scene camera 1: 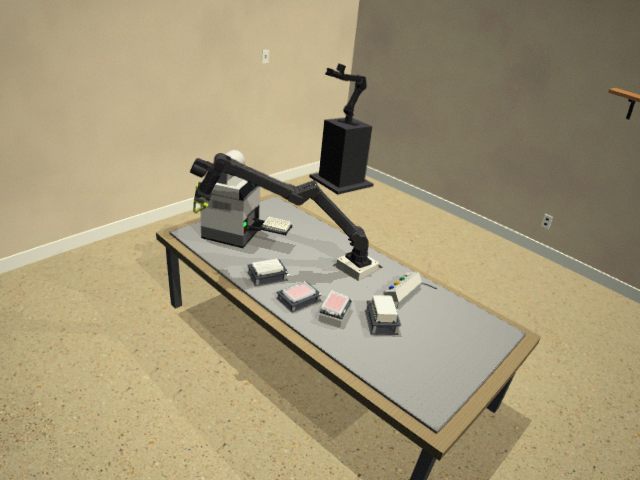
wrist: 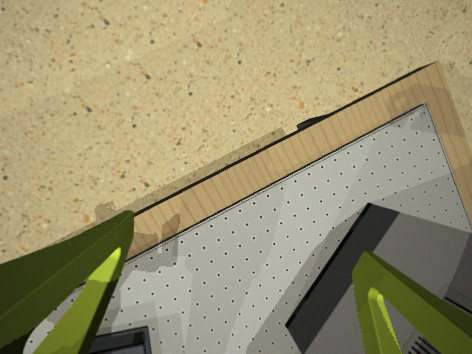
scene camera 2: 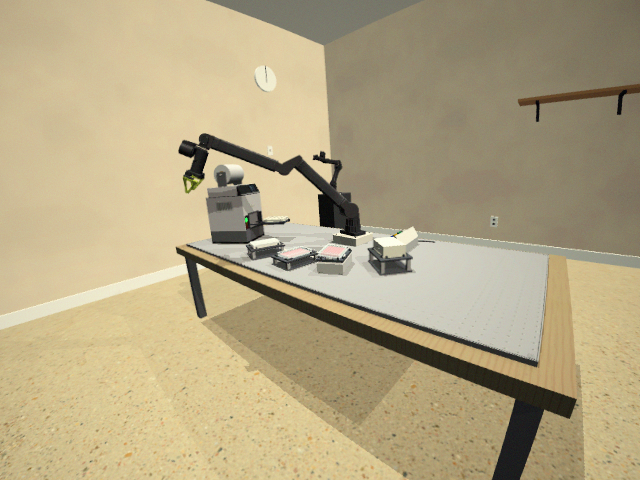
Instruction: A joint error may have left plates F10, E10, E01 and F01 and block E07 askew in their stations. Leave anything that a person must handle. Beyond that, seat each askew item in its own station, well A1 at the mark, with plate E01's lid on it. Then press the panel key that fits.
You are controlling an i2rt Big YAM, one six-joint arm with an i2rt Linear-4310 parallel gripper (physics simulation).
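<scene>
My open, empty gripper (scene camera 1: 200,205) (scene camera 2: 192,183) (wrist: 245,255) hangs high at the left, beside the grey machine and far from the stations. A white-topped plate (scene camera 1: 267,267) (scene camera 2: 264,242) sits on a dark raised station. Right of it, a pink plate (scene camera 1: 299,292) (scene camera 2: 294,253) sits on a low dark station, and another pink plate (scene camera 1: 336,303) (scene camera 2: 333,250) on a light block. A thick cream item (scene camera 1: 384,308) (scene camera 2: 390,246) sits on a legged station. A pale plate (scene camera 1: 277,223) (scene camera 2: 276,219) lies on the machine's tray. Labels, A1 marks and exact seating are too small to tell.
The grey machine (scene camera 1: 222,236) (scene camera 2: 224,219) (wrist: 425,245) has a white roll on top and a green light. A sloped panel (scene camera 1: 407,287) (scene camera 2: 408,237) with blue, yellow and green keys stands behind the cream item. A second arm stands on a black pedestal (scene camera 1: 343,155) beyond the table.
</scene>
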